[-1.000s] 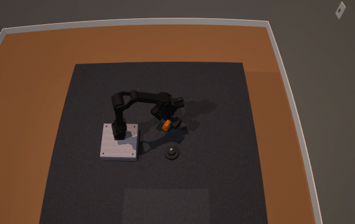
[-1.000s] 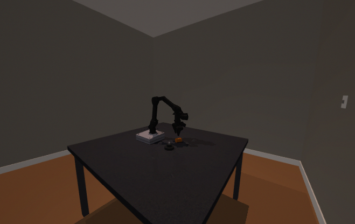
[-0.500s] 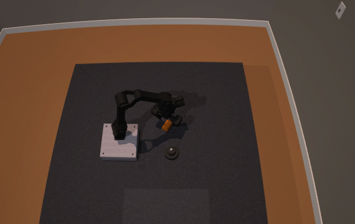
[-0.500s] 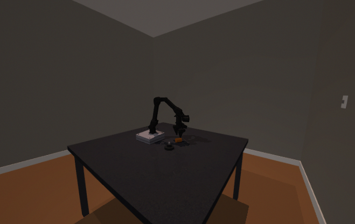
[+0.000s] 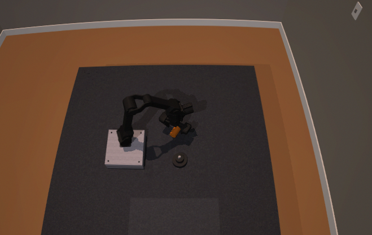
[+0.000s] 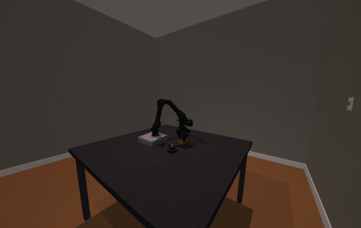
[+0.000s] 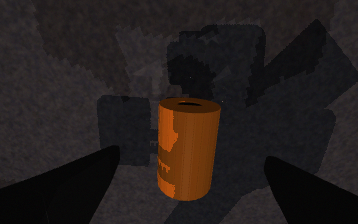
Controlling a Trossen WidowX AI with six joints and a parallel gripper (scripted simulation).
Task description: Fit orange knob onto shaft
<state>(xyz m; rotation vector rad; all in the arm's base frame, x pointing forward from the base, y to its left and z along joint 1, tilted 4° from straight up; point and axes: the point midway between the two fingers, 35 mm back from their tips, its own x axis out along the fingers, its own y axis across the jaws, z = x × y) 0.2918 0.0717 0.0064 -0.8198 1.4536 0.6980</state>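
Right now my gripper tip is 2 cm above the orange knob, 1 cm to the left of it and 1 cm past it. From my gripper tip the other things lie so: round pedestal with shaft: 18 cm to the right, 1 cm below, 1 cm ahead.
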